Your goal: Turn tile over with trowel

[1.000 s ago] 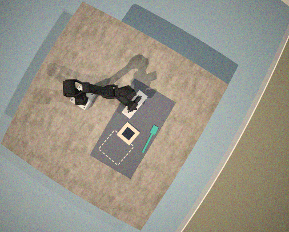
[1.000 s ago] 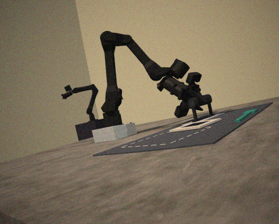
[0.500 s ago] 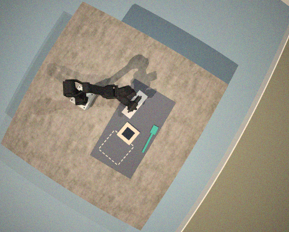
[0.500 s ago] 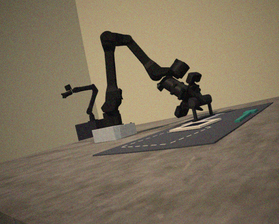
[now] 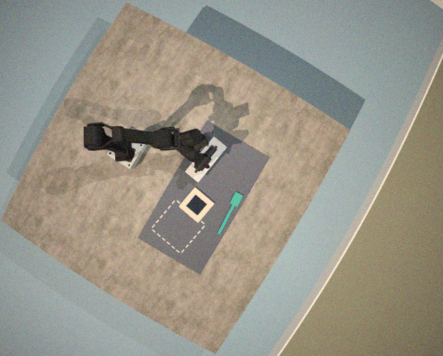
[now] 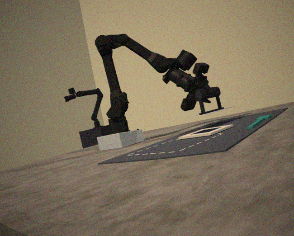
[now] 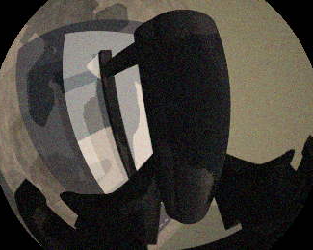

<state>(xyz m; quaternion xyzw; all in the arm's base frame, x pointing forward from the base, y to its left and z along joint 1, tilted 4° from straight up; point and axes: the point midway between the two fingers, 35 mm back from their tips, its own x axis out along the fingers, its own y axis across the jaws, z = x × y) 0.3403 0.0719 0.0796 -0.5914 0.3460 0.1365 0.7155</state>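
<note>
Right now my gripper tip is 140 mm to the left of the dark mat, 120 mm above it and 30 mm short of it. Round my gripper tip: tile 180 mm to the right, 90 mm below, 10 mm ahead; green trowel 170 mm ahead, 150 mm to the right, 90 mm below.
</note>
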